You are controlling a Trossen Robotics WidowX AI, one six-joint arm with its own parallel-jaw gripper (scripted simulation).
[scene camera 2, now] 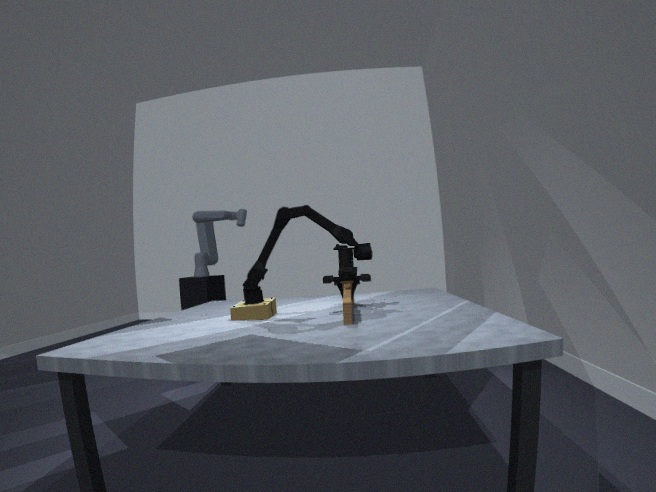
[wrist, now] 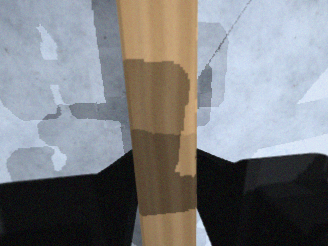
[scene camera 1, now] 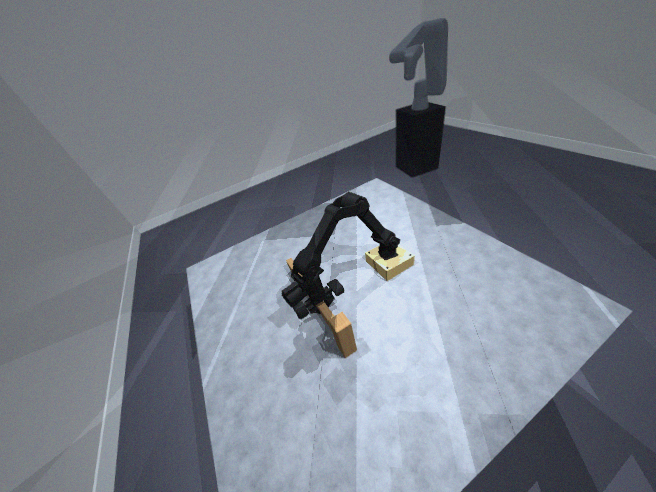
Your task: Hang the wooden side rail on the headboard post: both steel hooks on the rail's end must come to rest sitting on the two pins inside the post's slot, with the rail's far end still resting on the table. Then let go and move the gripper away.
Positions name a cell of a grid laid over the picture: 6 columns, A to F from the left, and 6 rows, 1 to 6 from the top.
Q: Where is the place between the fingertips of my gripper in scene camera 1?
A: C4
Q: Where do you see a wooden side rail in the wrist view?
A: C2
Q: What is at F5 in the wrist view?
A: My gripper.
